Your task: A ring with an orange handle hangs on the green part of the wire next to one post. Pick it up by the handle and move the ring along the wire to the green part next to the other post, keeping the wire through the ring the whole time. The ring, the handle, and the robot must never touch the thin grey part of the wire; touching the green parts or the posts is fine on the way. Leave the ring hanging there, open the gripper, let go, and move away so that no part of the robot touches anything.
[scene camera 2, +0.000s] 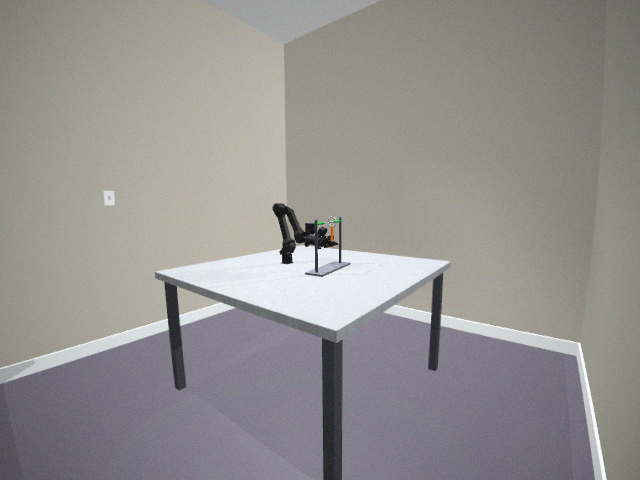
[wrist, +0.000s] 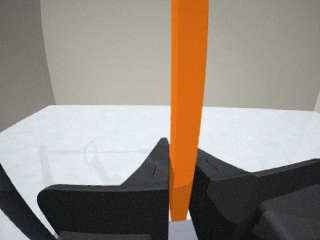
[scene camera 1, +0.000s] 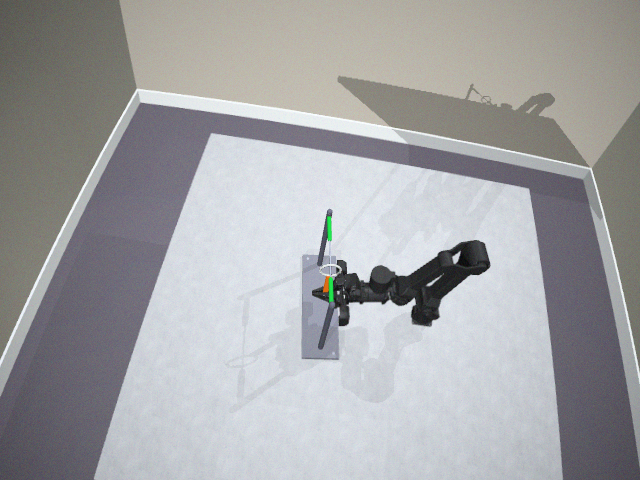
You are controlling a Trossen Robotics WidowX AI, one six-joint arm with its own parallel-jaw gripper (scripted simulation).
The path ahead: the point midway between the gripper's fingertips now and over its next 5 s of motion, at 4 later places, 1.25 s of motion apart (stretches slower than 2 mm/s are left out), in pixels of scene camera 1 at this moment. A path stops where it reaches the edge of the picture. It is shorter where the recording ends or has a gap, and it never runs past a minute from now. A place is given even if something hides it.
The gripper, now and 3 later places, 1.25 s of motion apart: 312, 292; 312, 304; 319, 310; 336, 308
